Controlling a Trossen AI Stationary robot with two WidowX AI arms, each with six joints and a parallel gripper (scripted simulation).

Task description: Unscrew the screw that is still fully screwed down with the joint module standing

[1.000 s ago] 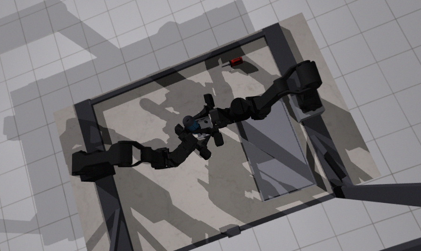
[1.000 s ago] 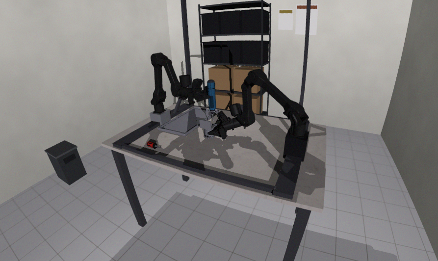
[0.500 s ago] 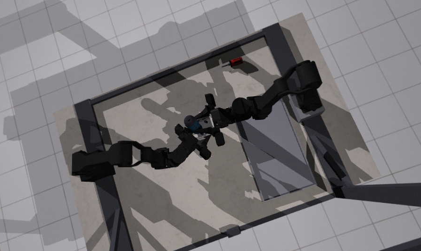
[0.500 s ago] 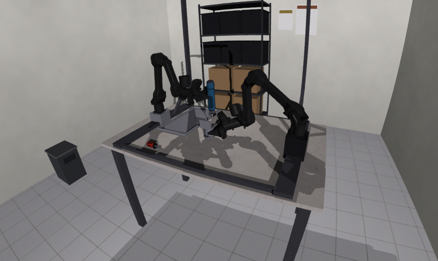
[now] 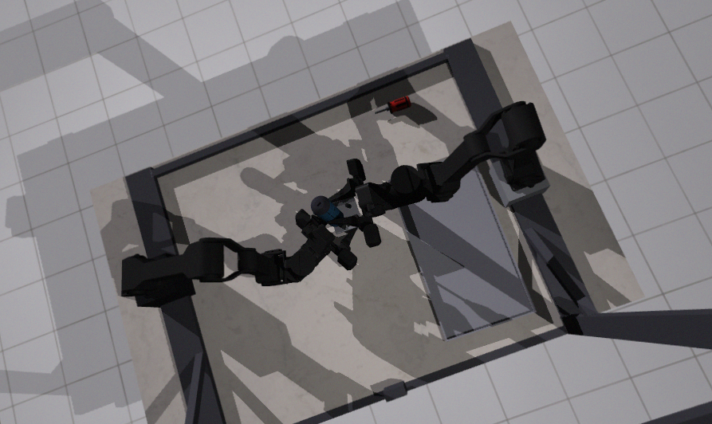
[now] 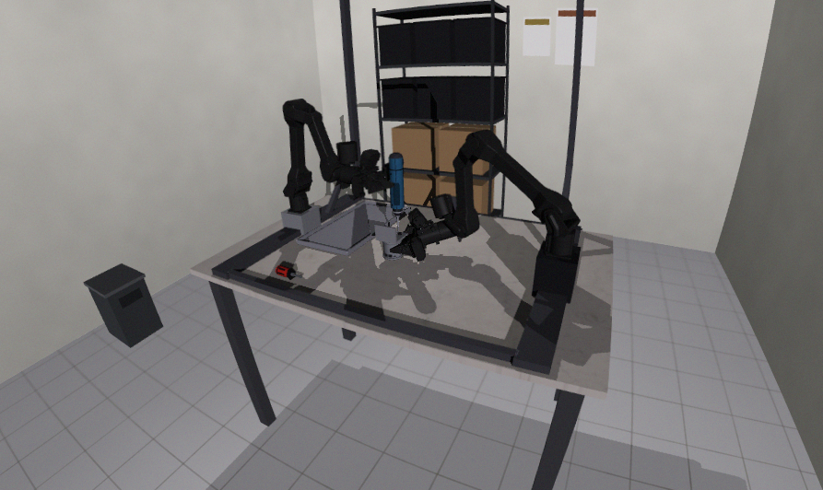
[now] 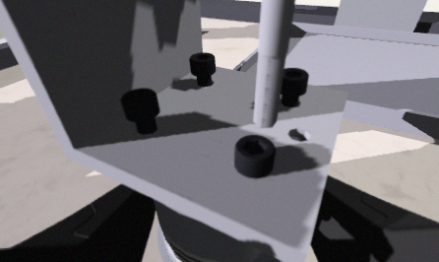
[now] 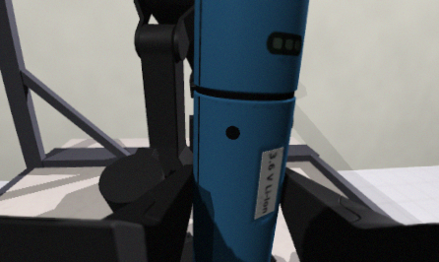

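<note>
Right now my left hand is 30 mm below the screw and 10 mm to the left of it. Round my left hand: grey bracket (30 mm above, 20 mm to the right, 10 mm ahead); bit (60 mm above, 10 mm to the right); joint module (20 mm to the right, 10 mm below, 10 mm ahead).
</note>
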